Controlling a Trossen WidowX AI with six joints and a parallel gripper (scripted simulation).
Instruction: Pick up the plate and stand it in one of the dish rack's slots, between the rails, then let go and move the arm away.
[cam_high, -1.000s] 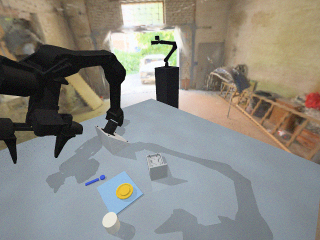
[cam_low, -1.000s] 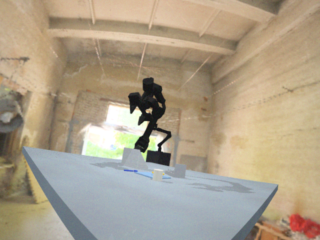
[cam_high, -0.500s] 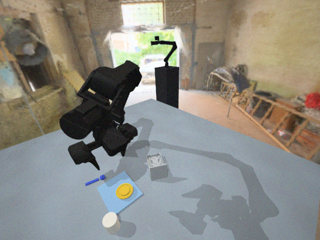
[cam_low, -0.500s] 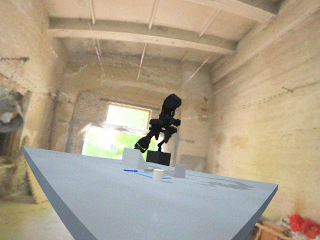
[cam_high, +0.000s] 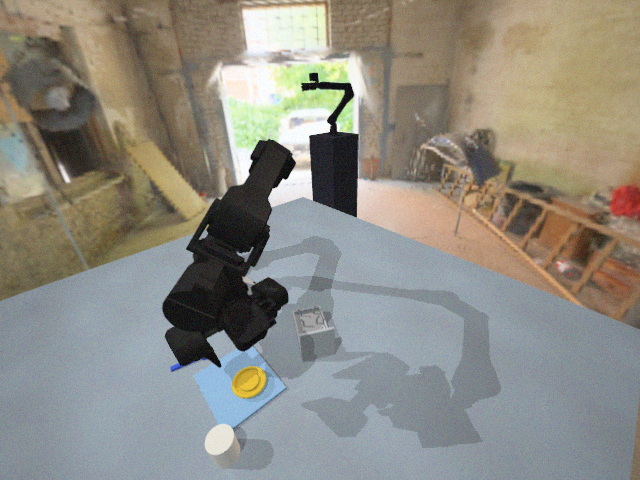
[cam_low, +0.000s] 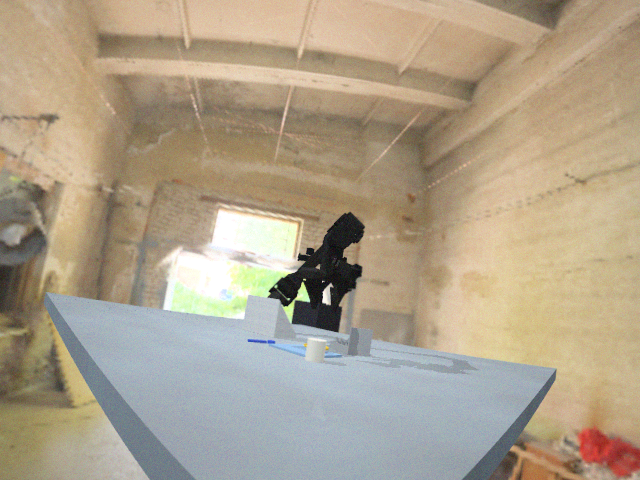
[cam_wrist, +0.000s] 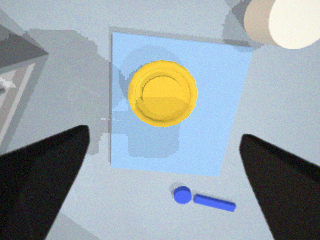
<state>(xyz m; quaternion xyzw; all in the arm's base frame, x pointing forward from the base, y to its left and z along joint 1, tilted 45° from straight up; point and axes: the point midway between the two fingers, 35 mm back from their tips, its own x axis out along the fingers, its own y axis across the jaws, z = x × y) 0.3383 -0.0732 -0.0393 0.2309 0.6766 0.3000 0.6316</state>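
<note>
My gripper tip is now 10 mm past the yellow plate and 100 mm above it. From my gripper tip the other things lie so: light blue mat 30 mm behind, 20 mm to the right, 110 mm below; blue spoon 150 mm behind, 70 mm to the right, 110 mm below; cream cup 70 mm ahead, 90 mm to the right, 90 mm below.
</note>
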